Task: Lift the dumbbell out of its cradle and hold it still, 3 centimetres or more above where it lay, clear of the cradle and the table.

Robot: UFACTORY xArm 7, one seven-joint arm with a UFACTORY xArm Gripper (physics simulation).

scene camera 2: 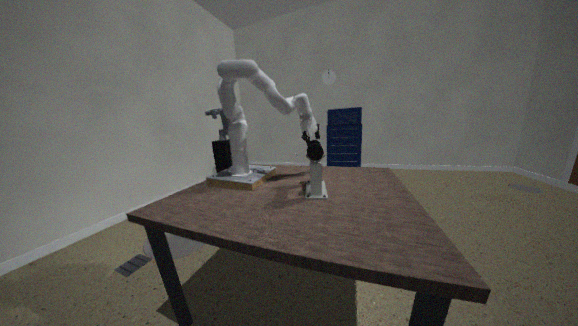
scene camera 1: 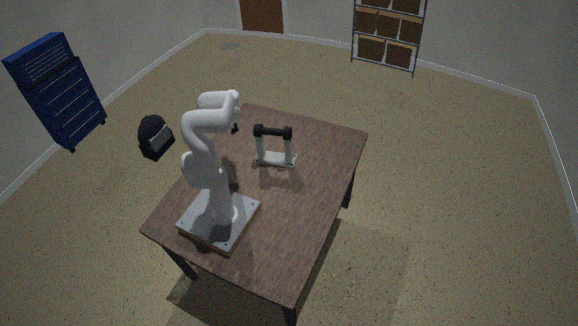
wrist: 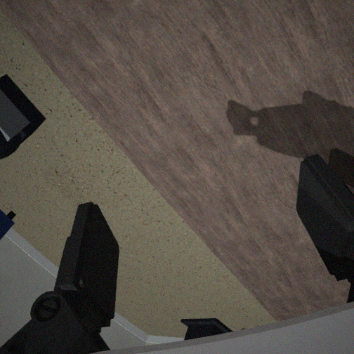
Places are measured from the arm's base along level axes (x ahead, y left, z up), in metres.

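Where they show: arm's base, link origin: (scene camera 2: pixel 241 173) (scene camera 1: pixel 225 215).
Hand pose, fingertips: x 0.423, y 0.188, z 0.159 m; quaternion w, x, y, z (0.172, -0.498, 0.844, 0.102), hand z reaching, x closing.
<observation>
Things, the pixels of their top centre, and the offset from my fingertips. Level surfaces: height alone.
- black dumbbell, top centre: (scene camera 2: pixel 314 141) (scene camera 1: pixel 272 126) dx +0.040, dy -0.245, dz +0.032 m
- pale cradle, top centre: (scene camera 2: pixel 314 151) (scene camera 1: pixel 272 133) dx +0.040, dy -0.245, dz -0.015 m
- brown table, surface height: dz -0.209 m
A black dumbbell (scene camera 1: pixel 273 131) (scene camera 2: pixel 315 150) lies level across the two uprights of a pale cradle (scene camera 1: pixel 274 159) (scene camera 2: pixel 316 179), which stands on the brown table (scene camera 1: pixel 305 220) (scene camera 2: pixel 350 225) (wrist: pixel 200 125). My gripper (scene camera 1: pixel 235 129) (scene camera 2: pixel 311 135) (wrist: pixel 202 204) is open, with its black fingers wide apart and no object between them. In scene camera 1 it is left of the dumbbell and apart from it. In scene camera 2 its fingers appear just above the near dumbbell head, partly behind it. The dumbbell and the cradle do not show in the wrist view.
The arm's base plate (scene camera 1: pixel 195 218) (scene camera 2: pixel 232 182) sits on the table. A black object with a grey panel (scene camera 1: pixel 155 137) (wrist: pixel 17 120) shows beyond the table edge. A blue cabinet (scene camera 1: pixel 60 90) (scene camera 2: pixel 344 142) stands farther off. A shadow falls on the table in the wrist view.
</observation>
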